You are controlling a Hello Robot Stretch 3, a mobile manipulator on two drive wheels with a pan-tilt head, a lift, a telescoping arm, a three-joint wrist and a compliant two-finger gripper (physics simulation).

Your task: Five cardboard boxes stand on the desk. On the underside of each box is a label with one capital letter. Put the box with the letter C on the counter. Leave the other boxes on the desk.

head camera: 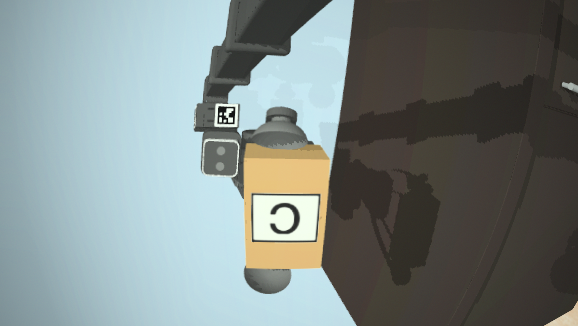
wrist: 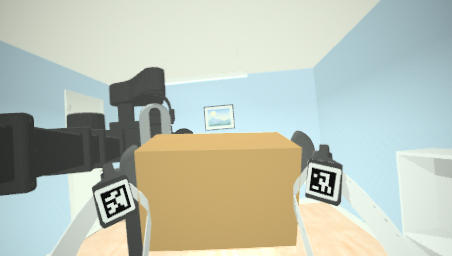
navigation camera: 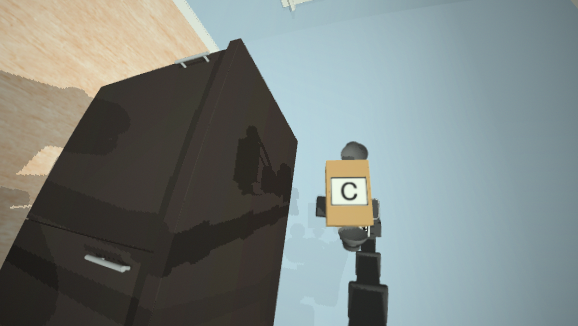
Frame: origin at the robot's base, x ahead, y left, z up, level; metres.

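Where they show: gripper, fingertip midpoint: (head camera: 271, 222) (navigation camera: 356, 189).
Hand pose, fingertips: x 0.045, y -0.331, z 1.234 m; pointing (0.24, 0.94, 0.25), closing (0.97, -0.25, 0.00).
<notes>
Each offset is from my fingertips to the top centre of the thing. "spot": to the spot under its first point. Level surfaces: height alone.
My gripper (head camera: 274, 206) (navigation camera: 351, 194) (wrist: 219, 157) is shut on a tan cardboard box, with one rounded fingertip at each end. The box {dx -0.009, dy -0.026, dz +0.021 m} (head camera: 285, 175) (navigation camera: 349, 217) (wrist: 217, 200) is held up in the air, and its white label with a black letter C faces the head and navigation cameras. The letter looks turned round in the head view and upright in the navigation view. The dark brown counter {dz -0.323 m} (head camera: 400, 65) (navigation camera: 250, 270) stands beside the box in both views; shadows of the arm and gripper fall on its top. The desk and the other boxes do not show.
The telescoping arm (head camera: 260, 25) (navigation camera: 367, 300) (wrist: 60, 152) reaches to the gripper. A pale blue wall (head camera: 100, 150) (navigation camera: 475, 150) lies behind the counter. Silver handles {spot: dx -0.162, dy +0.039, dz -0.473 m} (navigation camera: 107, 263) are on the counter's front. A white shelf unit (wrist: 425, 152) stands at the right of the wrist view.
</notes>
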